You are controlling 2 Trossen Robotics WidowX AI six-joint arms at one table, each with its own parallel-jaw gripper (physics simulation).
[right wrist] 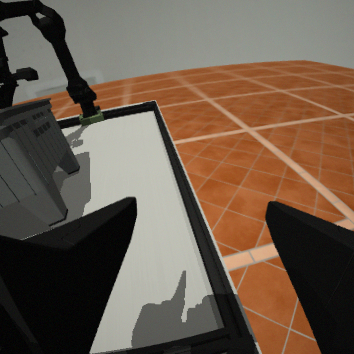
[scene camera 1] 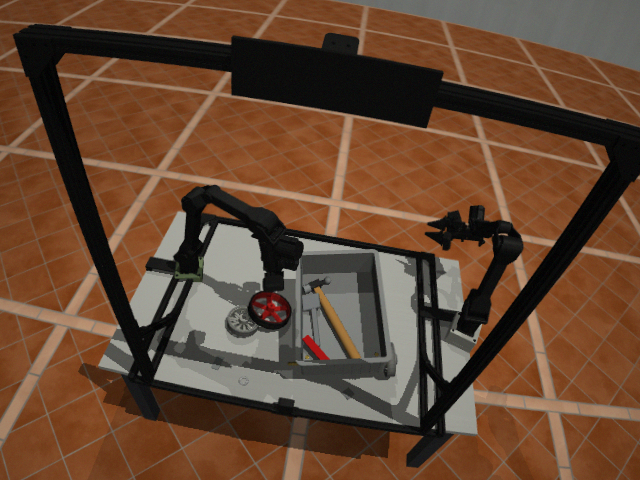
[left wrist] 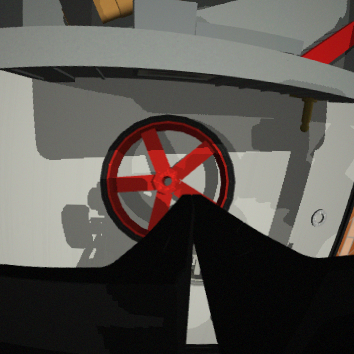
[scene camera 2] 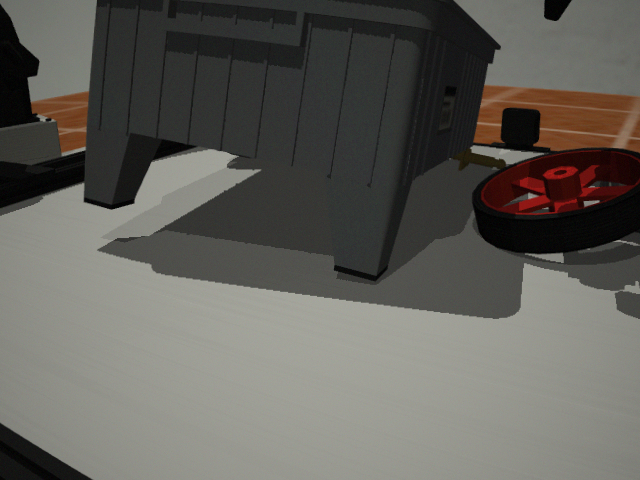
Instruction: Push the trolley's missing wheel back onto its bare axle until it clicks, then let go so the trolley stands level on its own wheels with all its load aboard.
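Where they show: left gripper, fingertip midpoint: (left wrist: 190, 202) (scene camera 2: 550, 19); right gripper, fingertip midpoint: (right wrist: 201, 207) (scene camera 1: 426, 228); left arm's base, origin of the base link: (right wrist: 89, 114) (scene camera 1: 188, 266); right arm's base, origin of the base link: (scene camera 1: 466, 327) (scene camera 2: 12, 122).
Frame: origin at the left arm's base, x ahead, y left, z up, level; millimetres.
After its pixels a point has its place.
Note:
The grey trolley (scene camera 1: 385, 315) {x 629, y -360, z 167 mm} (scene camera 2: 248, 98) {x 513, y -95, z 93 mm} (left wrist: 170, 50) {x 376, y -207, z 145 mm} stands on the table. Its brass bare axle (scene camera 1: 293, 363) {x 352, y -409, z -11 mm} (scene camera 2: 485, 161) {x 358, y -401, z -14 mm} (left wrist: 307, 115) {x 356, y -405, z -10 mm} sticks out at a lower corner. The red wheel with black tyre (scene camera 1: 270, 308) {x 290, y -216, z 25 mm} (scene camera 2: 562, 183) {x 293, y -191, z 19 mm} (left wrist: 166, 180) {x 289, y -204, z -5 mm} lies tilted beside the trolley, partly over a grey spoked wheel (scene camera 1: 239, 321) {x 184, y -253, z 10 mm}. My left gripper (left wrist: 190, 202) {x 308, y -210, z 145 mm} is shut, empty, above the red wheel; a black fingertip shows in scene camera 2 (scene camera 2: 555, 10) {x 306, y -203, z 152 mm}. My right gripper (scene camera 1: 428, 228) {x 892, y 26, z 159 mm} (right wrist: 201, 207) {x 892, y 26, z 159 mm} is open and empty, raised at the far right. A hammer (scene camera 1: 338, 325) {x 504, y -319, z 60 mm} (left wrist: 115, 9) {x 450, y -174, z 58 mm} and a red-ended tool (scene camera 1: 315, 347) {x 421, y -384, z 41 mm} (left wrist: 332, 45) {x 431, y -401, z 41 mm} lie inside the trolley.
A wheel (scene camera 1: 389, 365) {x 639, y -478, z 63 mm} sits at the trolley's near right corner. A small ring (scene camera 1: 243, 380) {x 185, y -447, z -26 mm} (left wrist: 318, 217) {x 198, y -444, z -25 mm} lies near the front edge. A black block (scene camera 1: 283, 404) {x 305, y -560, z 25 mm} (scene camera 2: 521, 126) {x 313, y -539, z 5 mm} stands at that edge. A black frame (scene camera 1: 82, 170) {x -86, y -418, z 757 mm} rises around the table.

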